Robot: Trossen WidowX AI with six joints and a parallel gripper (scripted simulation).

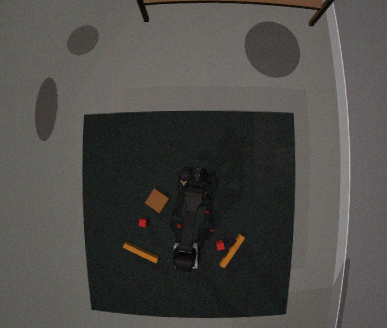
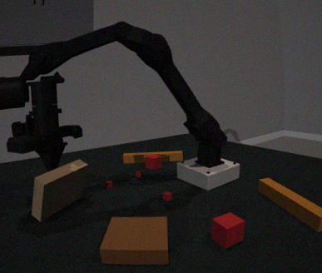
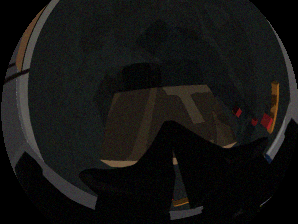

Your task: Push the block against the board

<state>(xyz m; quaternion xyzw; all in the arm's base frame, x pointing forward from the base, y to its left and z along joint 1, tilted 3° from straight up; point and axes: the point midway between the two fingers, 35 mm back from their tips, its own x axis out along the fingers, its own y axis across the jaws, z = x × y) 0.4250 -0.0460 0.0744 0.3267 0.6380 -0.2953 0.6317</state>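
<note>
Now: the cream block 30 mm below my gripper tip, 10 mm to the left of it and 10 mm behind it. Round my gripper tip: brown square block (220 mm to the left, 100 mm behind, 70 mm below).
</note>
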